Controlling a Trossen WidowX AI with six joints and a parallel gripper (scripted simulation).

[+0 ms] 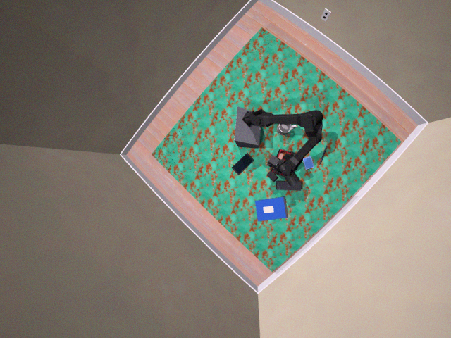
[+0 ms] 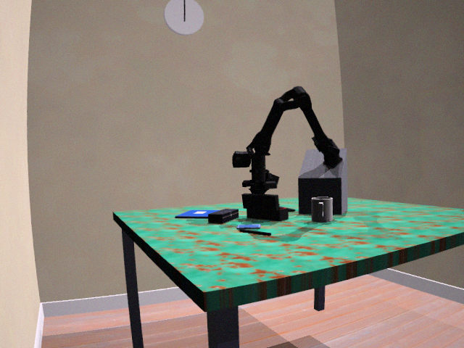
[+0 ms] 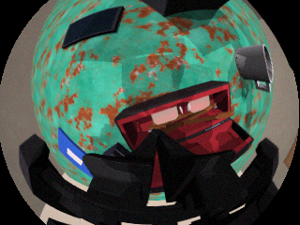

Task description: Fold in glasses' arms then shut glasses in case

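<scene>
The black glasses case is 1 cm ahead of my hand, 4 cm to the left of it and 4 cm below it. The rest, counted from my hand: black box 14 cm ahead, 4 cm to the right, 7 cm below; glasses 1 cm behind, 5 cm to the left, 6 cm below; glasses case lid 3 cm ahead, 5 cm to the left, 1 cm below.
</scene>
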